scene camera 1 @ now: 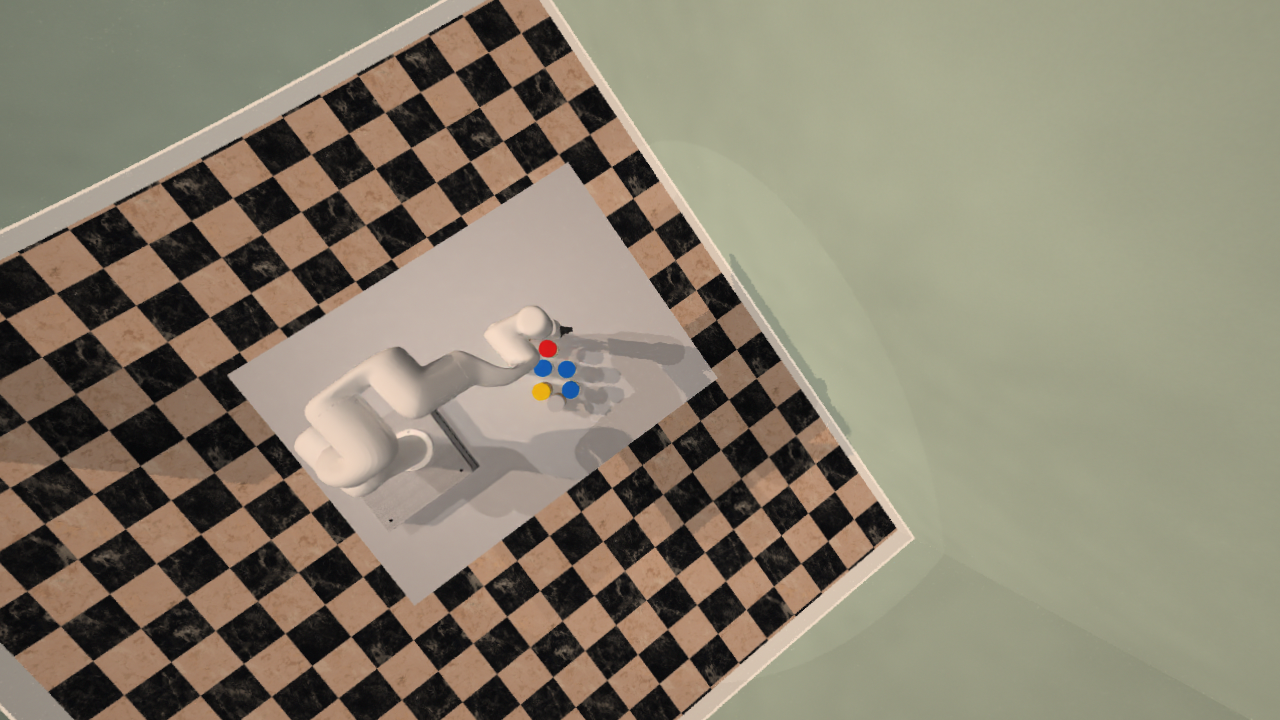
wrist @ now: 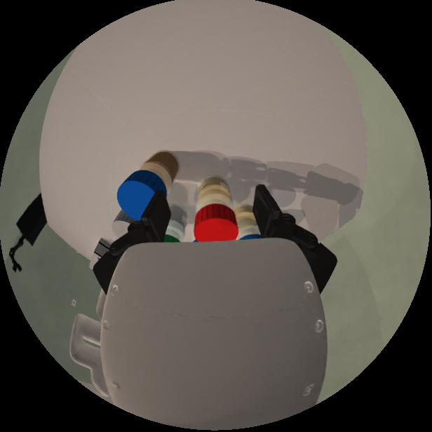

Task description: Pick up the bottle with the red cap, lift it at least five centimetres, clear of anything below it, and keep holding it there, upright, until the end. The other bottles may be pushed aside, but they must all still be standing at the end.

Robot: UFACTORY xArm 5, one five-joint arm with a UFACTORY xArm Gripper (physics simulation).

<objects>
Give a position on a blue-capped bottle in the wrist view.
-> At 247, 226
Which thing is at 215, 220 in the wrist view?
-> A red-capped bottle.
</objects>
